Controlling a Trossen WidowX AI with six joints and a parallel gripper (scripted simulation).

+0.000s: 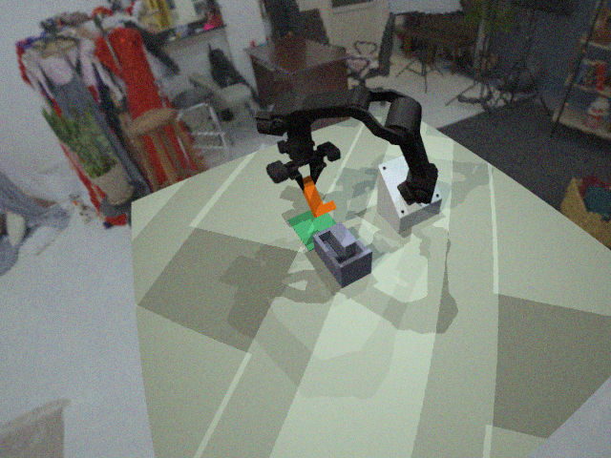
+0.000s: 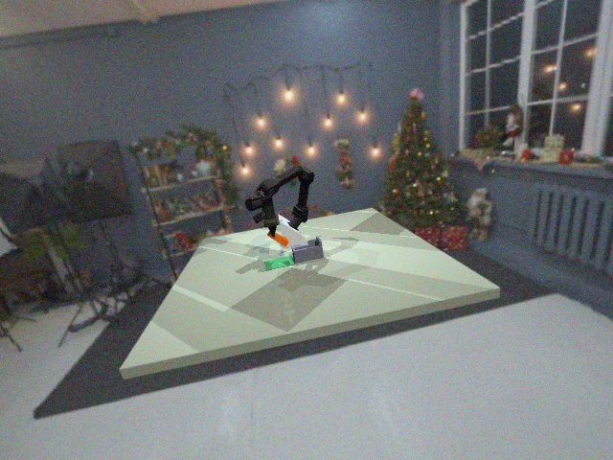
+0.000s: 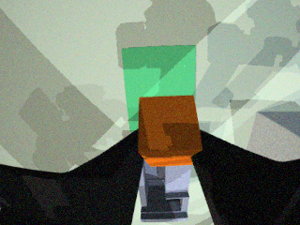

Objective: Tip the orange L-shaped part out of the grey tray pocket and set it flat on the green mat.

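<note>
Right now my gripper tip is 17 cm above the green mat. From my gripper tip the other things lie so: orange L-shaped part (3 cm to the left, 3 cm below, 1 cm behind).
</note>
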